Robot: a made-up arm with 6 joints. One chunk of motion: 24 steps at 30 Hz.
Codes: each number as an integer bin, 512 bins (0 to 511) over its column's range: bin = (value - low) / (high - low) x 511, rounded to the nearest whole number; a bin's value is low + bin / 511 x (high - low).
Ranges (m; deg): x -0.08..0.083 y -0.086..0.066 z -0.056..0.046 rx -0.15..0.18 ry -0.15..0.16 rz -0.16..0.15
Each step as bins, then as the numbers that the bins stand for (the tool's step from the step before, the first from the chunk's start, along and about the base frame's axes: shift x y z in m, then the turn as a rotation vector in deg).
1 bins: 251 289 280 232 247 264
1 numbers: 0.00006 -0.00004 -0.00011 0.000 0.000 0.000
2 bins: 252 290 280 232 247 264
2 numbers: 0.00038 0.00026 -0.00011 0.000 0.000 0.000
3 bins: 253 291 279 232 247 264
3 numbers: 0.00070 0.00056 -0.00031 0.000 0.000 0.000
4 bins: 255 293 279 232 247 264
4 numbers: 0.00134 0.00115 -0.00031 0.000 0.000 0.000
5 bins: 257 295 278 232 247 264
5 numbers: 0.00198 0.00175 -0.00051 0.000 0.000 0.000
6 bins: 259 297 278 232 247 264
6 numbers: 0.00262 0.00234 -0.00051 0.000 0.000 0.000
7 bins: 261 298 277 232 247 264
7 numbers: 0.00325 0.00264 -0.00071 0.000 0.000 0.000
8 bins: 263 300 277 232 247 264
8 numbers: 0.00389 0.00324 -0.00071 0.000 0.000 0.000
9 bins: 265 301 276 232 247 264
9 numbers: 0.00453 0.00353 -0.00091 0.000 0.000 0.000
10 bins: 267 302 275 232 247 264
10 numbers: 0.00517 0.00383 -0.00111 0.000 0.000 0.000
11 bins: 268 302 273 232 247 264
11 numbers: 0.00549 0.00383 -0.00151 0.000 0.000 0.000
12 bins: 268 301 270 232 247 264
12 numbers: 0.00549 0.00353 -0.00211 0.000 0.000 0.000
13 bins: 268 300 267 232 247 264
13 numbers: 0.00549 0.00324 -0.00270 0.000 0.000 0.000
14 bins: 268 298 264 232 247 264
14 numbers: 0.00549 0.00264 -0.00330 0.000 0.000 0.000
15 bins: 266 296 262 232 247 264
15 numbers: 0.00485 0.00205 -0.00370 0.000 0.000 0.000
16 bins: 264 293 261 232 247 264
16 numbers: 0.00421 0.00115 -0.00390 0.000 0.000 0.000
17 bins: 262 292 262 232 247 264
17 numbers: 0.00357 0.00086 -0.00370 0.000 0.000 0.000
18 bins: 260 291 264 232 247 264
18 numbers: 0.00294 0.00056 -0.00330 0.000 0.000 0.000
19 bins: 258 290 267 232 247 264
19 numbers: 0.00230 0.00026 -0.00270 0.000 0.000 0.000
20 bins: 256 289 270 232 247 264
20 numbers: 0.00166 -0.00004 -0.00211 0.000 0.000 0.000
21 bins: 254 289 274 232 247 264
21 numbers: 0.00102 -0.00004 -0.00131 0.000 0.000 0.000
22 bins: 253 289 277 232 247 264
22 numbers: 0.00070 -0.00004 -0.00071 0.000 0.000 0.000
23 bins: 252 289 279 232 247 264
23 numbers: 0.00038 -0.00004 -0.00031 0.000 0.000 0.000
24 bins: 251 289 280 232 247 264
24 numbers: 0.00006 -0.00004 -0.00011 0.000 0.000 0.000
